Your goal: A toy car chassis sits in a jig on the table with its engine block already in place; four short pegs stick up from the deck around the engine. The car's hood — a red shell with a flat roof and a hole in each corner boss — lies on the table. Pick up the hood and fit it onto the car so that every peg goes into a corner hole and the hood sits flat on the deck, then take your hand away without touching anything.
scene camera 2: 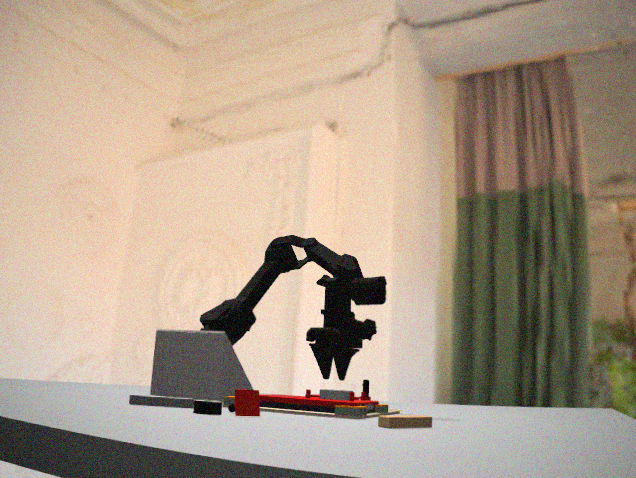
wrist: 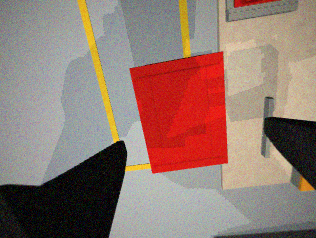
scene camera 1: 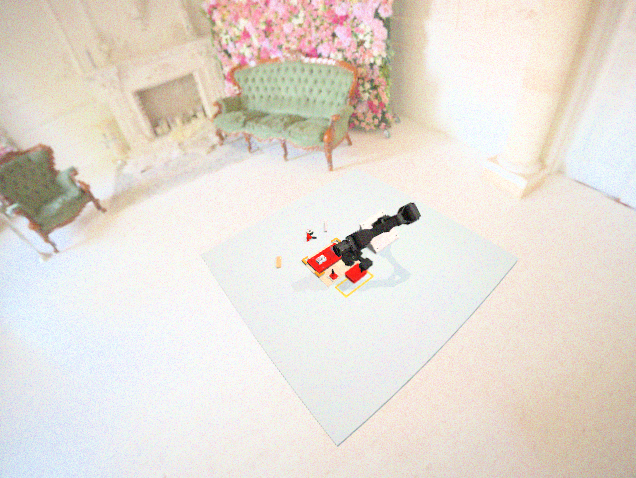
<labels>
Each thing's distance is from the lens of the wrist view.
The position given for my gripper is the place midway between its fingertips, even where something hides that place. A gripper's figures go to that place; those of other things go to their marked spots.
my gripper (wrist: 192, 136): 0.11 m
red hood (wrist: 181, 102): 0.14 m
</labels>
